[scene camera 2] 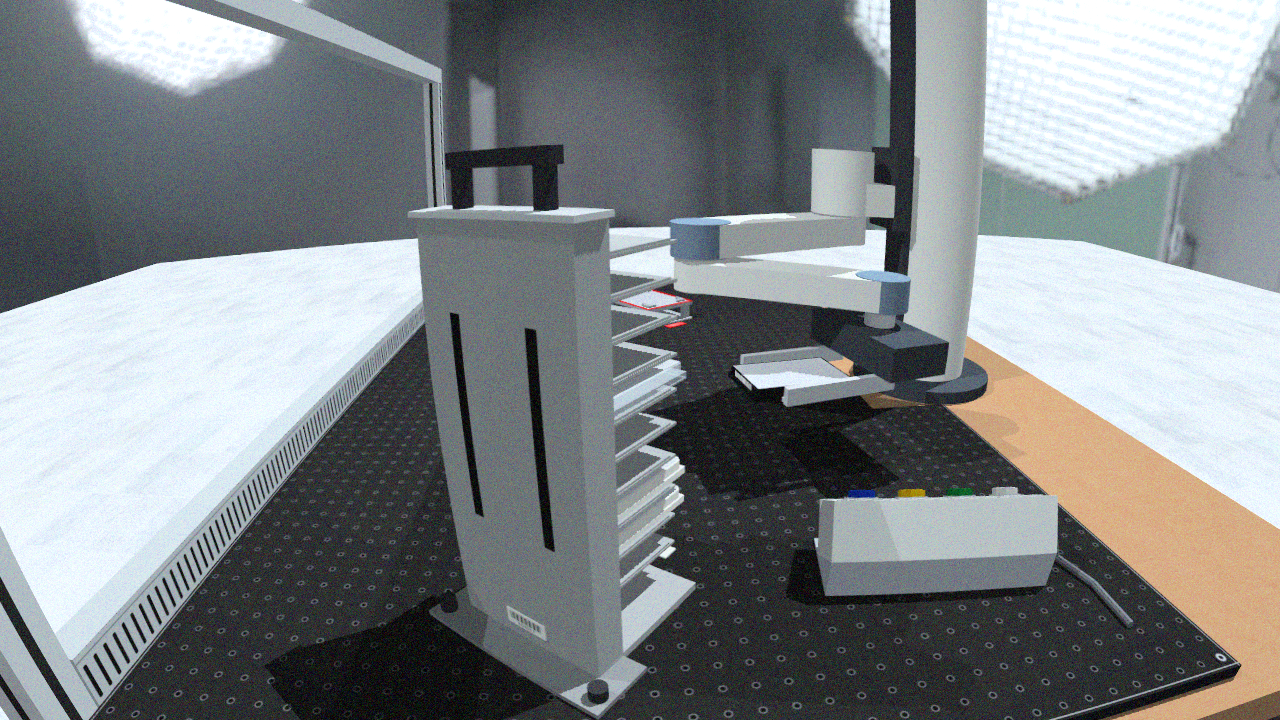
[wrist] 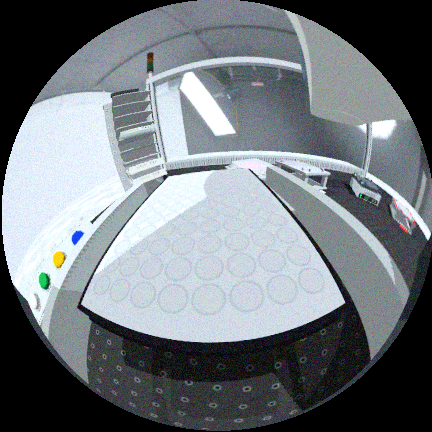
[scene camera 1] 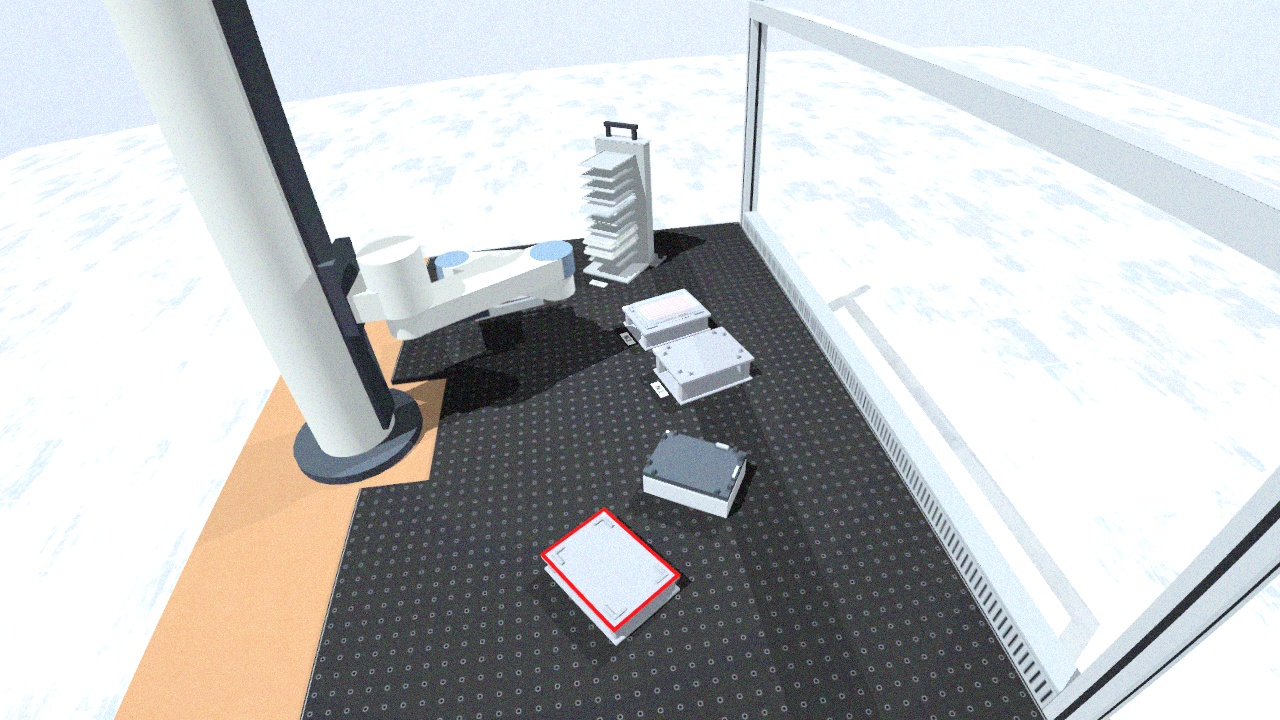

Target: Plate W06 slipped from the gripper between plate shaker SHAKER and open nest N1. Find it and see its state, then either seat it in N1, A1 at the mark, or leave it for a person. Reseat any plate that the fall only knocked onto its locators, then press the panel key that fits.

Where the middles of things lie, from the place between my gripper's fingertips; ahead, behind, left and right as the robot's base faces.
Labels:
The white-lidded plate [scene camera 1: 657, 308] lies 28 cm ahead of my hand, 7 cm to the right of it and 5 cm below it. Round my hand: grey station [scene camera 1: 696, 473] 24 cm ahead, 52 cm to the right, 7 cm below.

